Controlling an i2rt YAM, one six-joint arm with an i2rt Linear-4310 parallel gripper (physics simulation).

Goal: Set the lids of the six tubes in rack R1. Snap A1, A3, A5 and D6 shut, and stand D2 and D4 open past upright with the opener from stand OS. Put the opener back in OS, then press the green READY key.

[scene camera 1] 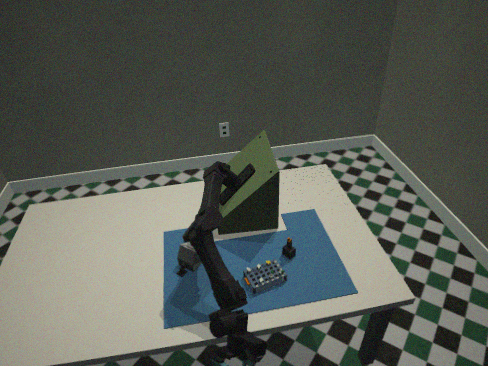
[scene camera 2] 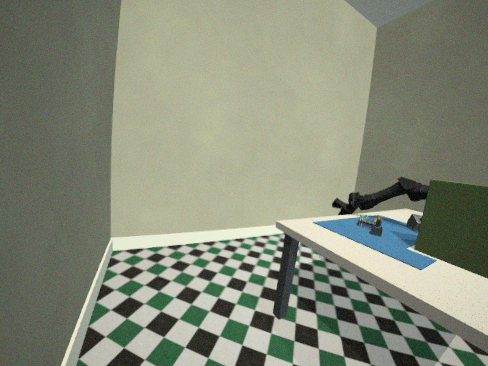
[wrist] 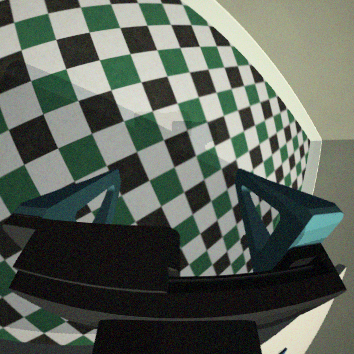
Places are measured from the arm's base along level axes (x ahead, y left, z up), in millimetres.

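Where they show: gripper, fingertip midpoint: (wrist: 177, 174); arm's base, link origin: (scene camera 1: 237, 185) (scene camera 2: 477, 220).
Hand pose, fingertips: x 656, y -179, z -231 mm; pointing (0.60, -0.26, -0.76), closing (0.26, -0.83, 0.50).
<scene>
Each offset is from my fingertips to the top centre of the thing. Level surfaces: height alone.
Rack R1 {282 mm back, 180 mm left, 141 mm up} (scene camera 1: 269, 284) (scene camera 2: 367, 224) stands on the blue mat, with small pale and yellow parts on top; its tubes and lid angles are too small to tell. The opener {364 mm back, 303 mm left, 168 mm up} (scene camera 1: 289, 241) (scene camera 2: 378, 220), orange-tipped, stands upright in the small dark stand OS {364 mm back, 303 mm left, 123 mm up} (scene camera 1: 289, 251) (scene camera 2: 376, 230), behind and to the right of the rack in scene camera 1. A grey box {436 mm back, 49 mm right, 167 mm up} (scene camera 1: 188, 257) (scene camera 2: 414, 222) stands at the mat's left; a green key does not show on it. My gripper (wrist: 177, 174) (scene camera 1: 229, 358) is open and empty, out beyond the table's near edge, away from the rack and opener.
A large green sloped block (scene camera 1: 250, 210) (scene camera 2: 455, 225) stands behind the blue mat {83 mm up} (scene camera 1: 320, 260) (scene camera 2: 345, 230), with a dark bar on its slope. The arm passes over the mat between the grey box and rack. The white table {80 mm up} (scene camera 1: 90, 260) (scene camera 2: 450, 295) stands on a checkered floor.
</scene>
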